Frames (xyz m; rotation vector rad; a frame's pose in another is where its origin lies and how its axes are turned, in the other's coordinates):
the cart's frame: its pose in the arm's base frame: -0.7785 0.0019 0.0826 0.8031 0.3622 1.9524
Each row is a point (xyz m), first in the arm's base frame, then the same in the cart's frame.
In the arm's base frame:
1: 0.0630 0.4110 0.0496
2: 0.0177 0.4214 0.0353
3: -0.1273 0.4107 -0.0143
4: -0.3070 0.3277 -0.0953
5: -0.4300 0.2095 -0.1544
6: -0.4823 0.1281 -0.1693
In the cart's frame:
1: 0.0683 -0.7845 0.5065
2: 0.0865 -0.7672 0.4648
3: 0.1052 -0.6923 0.3320
4: 0.0605 -0.5756 0.1584
5: -0.0245 -0.4673 0.0416
6: -0.0837 -0.4001 0.0020

